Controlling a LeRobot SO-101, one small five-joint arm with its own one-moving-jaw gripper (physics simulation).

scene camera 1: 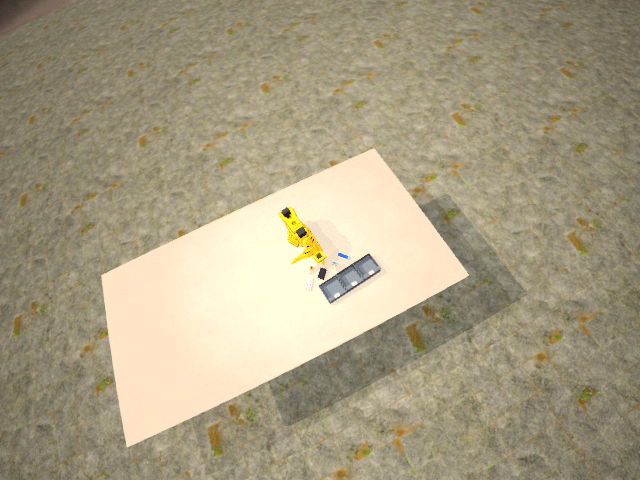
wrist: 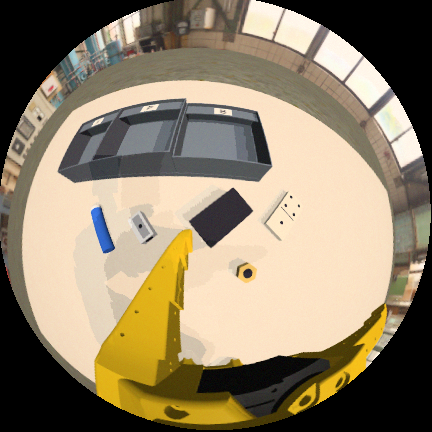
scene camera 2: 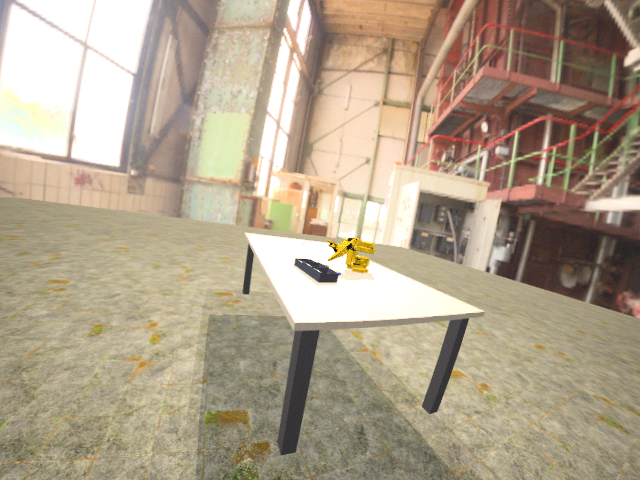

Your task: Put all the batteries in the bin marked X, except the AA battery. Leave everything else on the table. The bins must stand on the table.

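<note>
A blue cylinder with a pale end, battery-like, lies on the table at the left of the wrist view. A dark rectangular block lies just past the fixed jaw's tip; its type cannot be told. Three joined grey bins stand on the table beyond them, with no objects visible in them. Each has a white label; the leftmost label is too small to read surely, and I cannot tell which is X. My gripper is wide open and empty, above the table on the near side of the objects.
A small grey-white piece with a dark dot lies between the cylinder and the block. A cream domino lies right of the block. A yellow hex nut lies nearer, between the jaws' directions. The table extends widely around.
</note>
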